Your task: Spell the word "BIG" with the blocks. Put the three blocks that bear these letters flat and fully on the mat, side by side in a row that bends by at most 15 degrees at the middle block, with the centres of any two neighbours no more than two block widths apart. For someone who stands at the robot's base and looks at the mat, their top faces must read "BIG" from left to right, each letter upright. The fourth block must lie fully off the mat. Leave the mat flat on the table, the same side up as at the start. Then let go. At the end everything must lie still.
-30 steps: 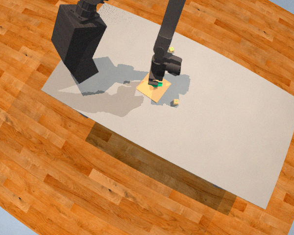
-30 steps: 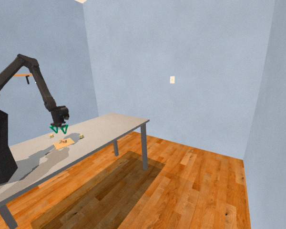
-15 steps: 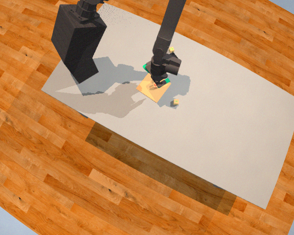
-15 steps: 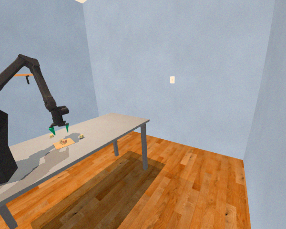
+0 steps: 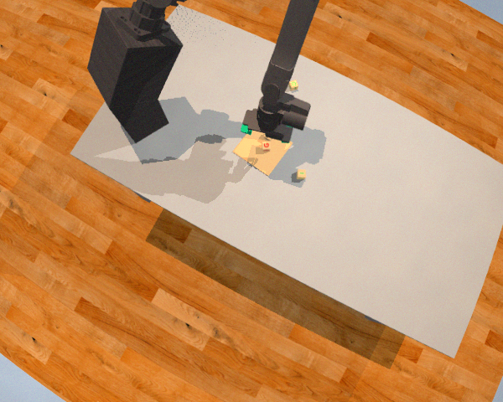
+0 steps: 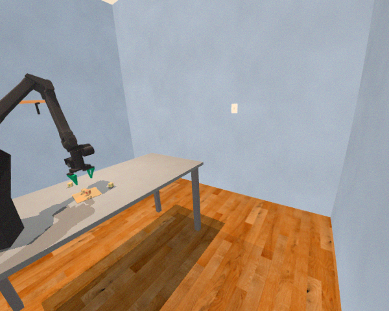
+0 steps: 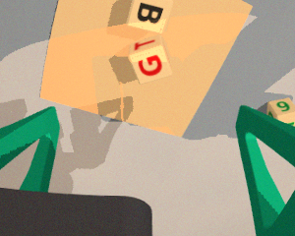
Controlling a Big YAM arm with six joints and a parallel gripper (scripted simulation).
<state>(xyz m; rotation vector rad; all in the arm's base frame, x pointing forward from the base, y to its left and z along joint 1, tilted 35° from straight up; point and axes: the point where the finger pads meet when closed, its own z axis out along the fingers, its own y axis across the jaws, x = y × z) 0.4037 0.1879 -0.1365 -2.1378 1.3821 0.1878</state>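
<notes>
Now: hand 10 cm above the mat and 1 cm past it. Round my hand: block (24 cm to the left, 9 cm below, 8 cm behind).
</notes>
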